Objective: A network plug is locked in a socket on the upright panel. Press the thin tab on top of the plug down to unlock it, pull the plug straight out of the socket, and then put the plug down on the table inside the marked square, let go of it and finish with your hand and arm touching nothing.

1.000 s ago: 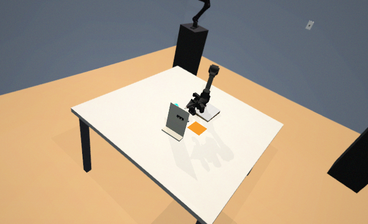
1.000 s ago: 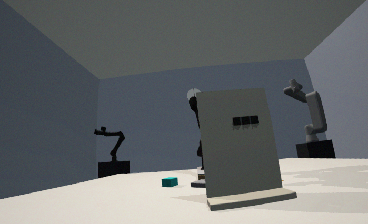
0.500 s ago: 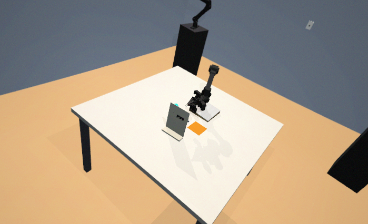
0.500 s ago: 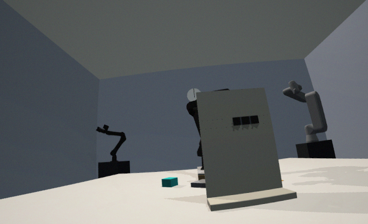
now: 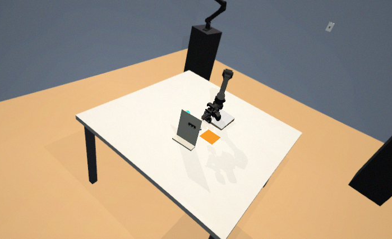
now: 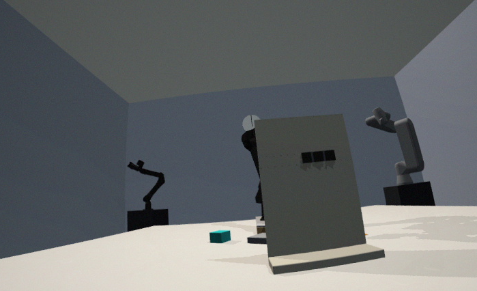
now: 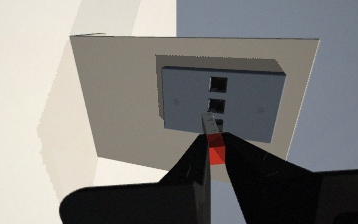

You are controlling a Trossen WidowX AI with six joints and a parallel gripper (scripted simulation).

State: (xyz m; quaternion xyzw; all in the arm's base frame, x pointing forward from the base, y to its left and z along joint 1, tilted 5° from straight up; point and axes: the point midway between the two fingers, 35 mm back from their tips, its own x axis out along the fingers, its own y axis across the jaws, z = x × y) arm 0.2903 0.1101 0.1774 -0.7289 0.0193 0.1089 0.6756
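My gripper tip is 180 mm above the orange marked square, 100 mm past it and 50 mm to the right of it. The rest, counted from my gripper tip: network plug: right at my gripper tip; upright panel: 110 mm ahead, 70 mm below; teal block: 250 mm to the right, 160 mm below, 120 mm behind.
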